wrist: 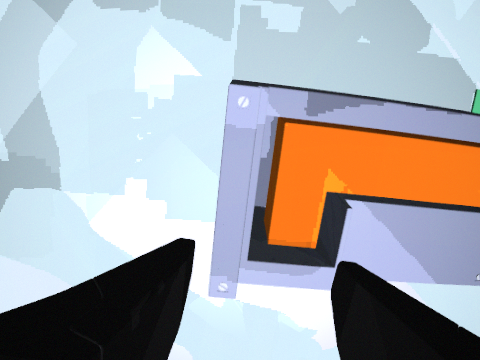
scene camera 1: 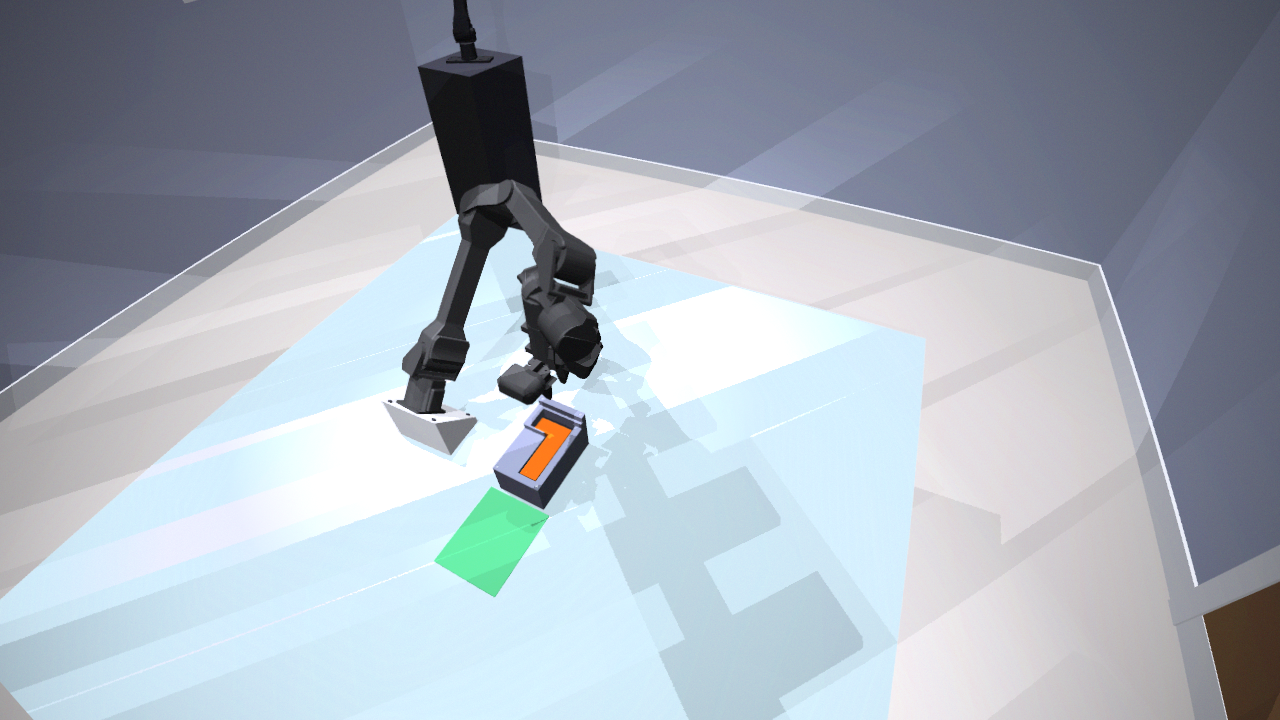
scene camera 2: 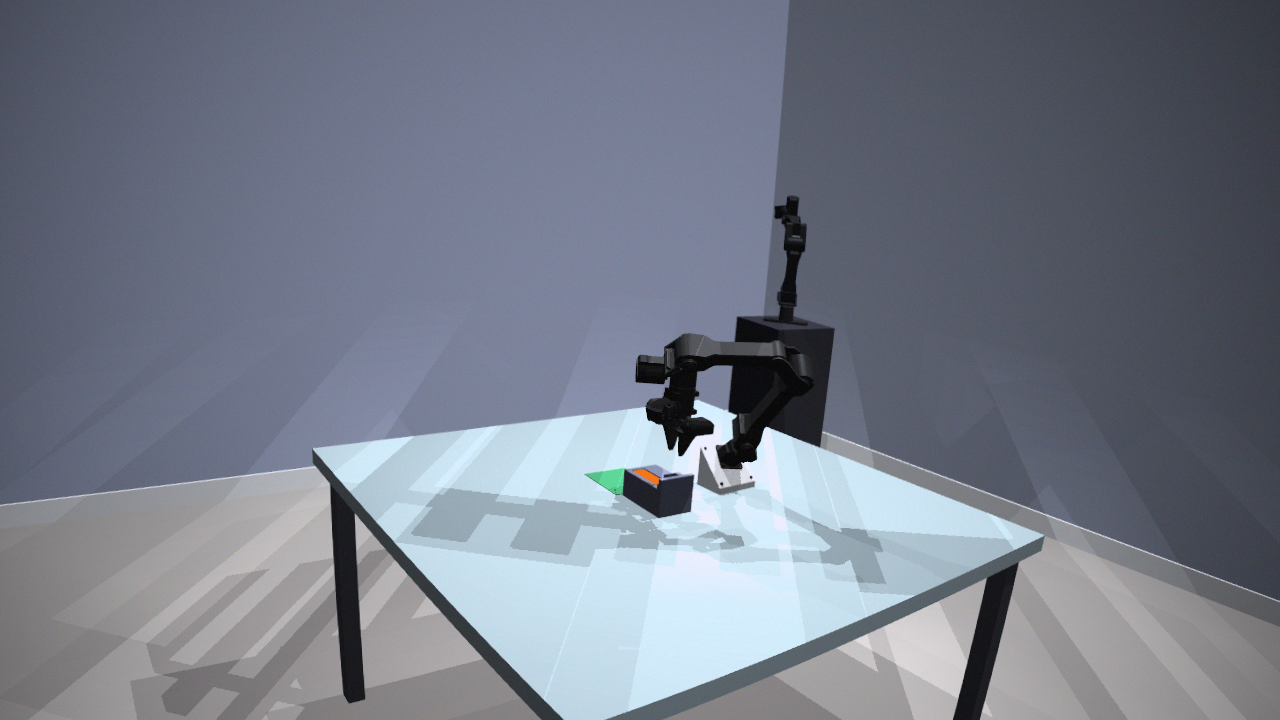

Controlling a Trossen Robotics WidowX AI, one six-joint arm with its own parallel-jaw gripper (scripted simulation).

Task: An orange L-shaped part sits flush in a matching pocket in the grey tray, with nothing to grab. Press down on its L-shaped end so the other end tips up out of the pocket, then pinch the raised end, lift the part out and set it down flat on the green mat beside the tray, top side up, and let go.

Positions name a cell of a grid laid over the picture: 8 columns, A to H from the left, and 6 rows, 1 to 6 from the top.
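Observation:
My gripper (scene camera 1: D4), also (wrist: E5) and (scene camera 2: E4). Orange L-shaped part (scene camera 1: D4), also (wrist: F3). Green mat (scene camera 1: D5).

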